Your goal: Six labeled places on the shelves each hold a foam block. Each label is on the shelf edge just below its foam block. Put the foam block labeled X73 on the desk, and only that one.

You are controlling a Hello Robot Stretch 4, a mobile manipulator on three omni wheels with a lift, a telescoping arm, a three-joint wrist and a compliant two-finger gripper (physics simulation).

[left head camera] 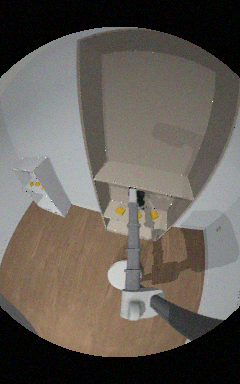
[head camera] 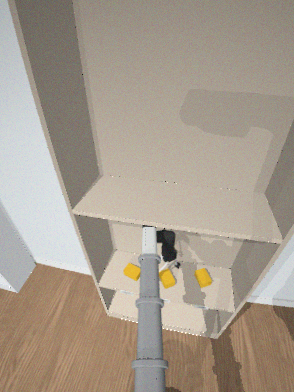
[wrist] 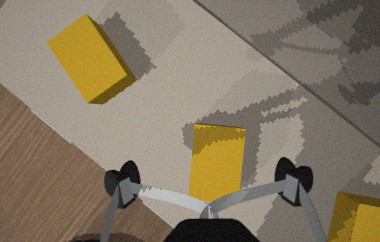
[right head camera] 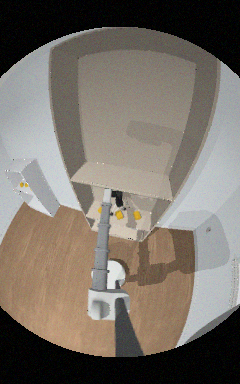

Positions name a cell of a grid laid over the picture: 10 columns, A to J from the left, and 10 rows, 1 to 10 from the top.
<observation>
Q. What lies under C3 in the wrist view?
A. A yellow foam block.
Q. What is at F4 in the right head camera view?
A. A tall beige bookcase.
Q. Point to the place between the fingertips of the gripper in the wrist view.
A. At F8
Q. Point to a tall beige bookcase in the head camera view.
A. F4
</observation>
